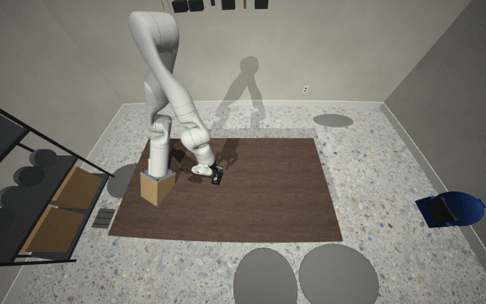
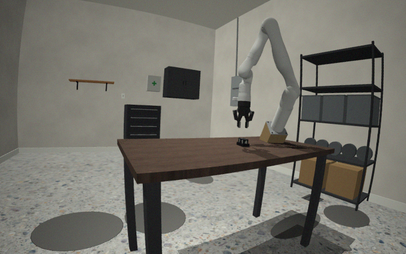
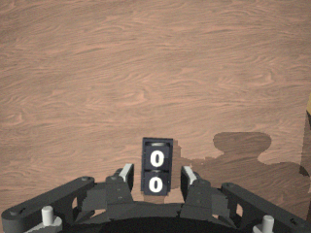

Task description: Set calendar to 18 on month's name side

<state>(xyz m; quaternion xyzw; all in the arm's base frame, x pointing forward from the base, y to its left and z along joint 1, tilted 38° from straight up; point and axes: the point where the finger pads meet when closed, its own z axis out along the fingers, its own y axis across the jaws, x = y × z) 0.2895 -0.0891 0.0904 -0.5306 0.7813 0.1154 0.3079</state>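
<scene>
The black calendar tray lies 11 cm below my hand and 2 cm to the left of it.
</scene>
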